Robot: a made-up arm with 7 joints. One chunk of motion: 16 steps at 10 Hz.
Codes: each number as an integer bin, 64 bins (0 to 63) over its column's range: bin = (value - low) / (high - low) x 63, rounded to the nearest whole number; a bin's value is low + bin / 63 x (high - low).
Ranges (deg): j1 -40..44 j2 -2..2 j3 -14..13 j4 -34..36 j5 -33..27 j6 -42..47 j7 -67..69
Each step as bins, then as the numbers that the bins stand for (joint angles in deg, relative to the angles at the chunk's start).
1 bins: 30 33 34 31 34 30 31
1 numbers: 0.00 0.10 0.57 0.44 -0.62 0.38 -0.08
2 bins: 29 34 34 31 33 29 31
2 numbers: -1.33 0.16 0.57 0.44 -1.57 -1.03 -0.08
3 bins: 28 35 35 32 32 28 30
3 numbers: -2.67 0.22 1.00 1.56 -2.52 -2.44 -2.24
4 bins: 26 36 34 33 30 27 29
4 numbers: -5.33 0.29 0.57 2.67 -4.43 -3.86 -4.40
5 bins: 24 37 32 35 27 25 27
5 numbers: -8.00 0.35 -0.29 4.89 -7.29 -6.68 -8.71
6 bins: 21 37 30 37 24 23 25
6 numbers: -12.00 0.35 -1.14 7.11 -10.14 -9.51 -13.03
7 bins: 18 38 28 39 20 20 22
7 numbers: -16.00 0.41 -2.00 9.33 -13.95 -13.75 -19.51
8 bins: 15 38 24 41 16 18 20
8 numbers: -20.00 0.41 -3.71 11.56 -17.76 -16.57 -23.83
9 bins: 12 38 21 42 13 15 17
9 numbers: -24.00 0.41 -5.00 12.67 -20.62 -20.81 -30.30
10 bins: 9 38 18 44 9 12 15
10 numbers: -28.00 0.41 -6.29 14.89 -24.43 -25.05 -34.62
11 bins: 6 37 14 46 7 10 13
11 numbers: -32.00 0.35 -8.00 17.11 -26.33 -27.87 -38.94
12 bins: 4 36 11 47 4 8 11
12 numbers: -34.67 0.29 -9.29 18.22 -29.19 -30.70 -43.25
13 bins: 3 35 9 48 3 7 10
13 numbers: -36.00 0.22 -10.14 19.33 -30.14 -32.11 -45.41
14 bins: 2 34 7 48 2 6 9
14 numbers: -37.33 0.16 -11.00 19.33 -31.10 -33.52 -47.57
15 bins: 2 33 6 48 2 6 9
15 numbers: -37.33 0.10 -11.43 19.33 -31.10 -33.52 -47.57
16 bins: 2 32 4 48 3 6 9
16 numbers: -37.33 0.03 -12.29 19.33 -30.14 -33.52 -47.57
